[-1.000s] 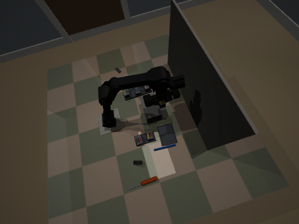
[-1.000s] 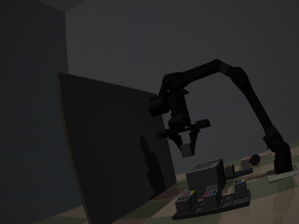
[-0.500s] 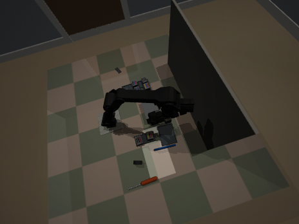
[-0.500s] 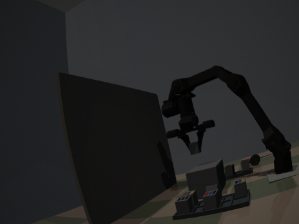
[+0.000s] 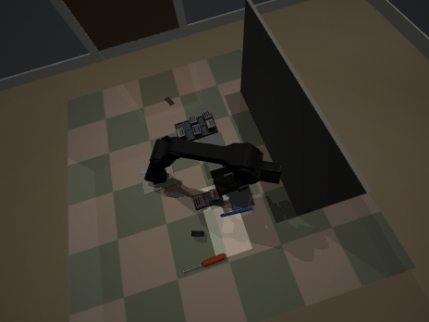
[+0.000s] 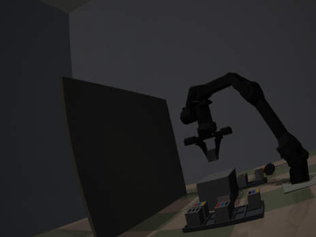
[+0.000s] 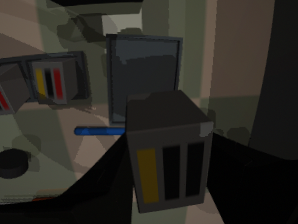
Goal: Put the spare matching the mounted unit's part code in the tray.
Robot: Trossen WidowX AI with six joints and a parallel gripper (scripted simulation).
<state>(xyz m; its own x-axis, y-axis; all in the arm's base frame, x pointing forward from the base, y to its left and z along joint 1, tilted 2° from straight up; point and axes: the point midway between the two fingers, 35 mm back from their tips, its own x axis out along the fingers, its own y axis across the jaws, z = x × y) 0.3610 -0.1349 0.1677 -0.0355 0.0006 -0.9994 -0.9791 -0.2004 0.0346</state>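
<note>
Now: gripper tip 14 cm above the dark flat tray. From my gripper tip the other things lie so: blue pen (14 cm below, 8 cm to the right, 3 cm behind); then mounted unit (18 cm to the left, 10 cm below, 7 cm behind); then rack (14 cm below, 14 cm behind, 1 cm to the right).
</note>
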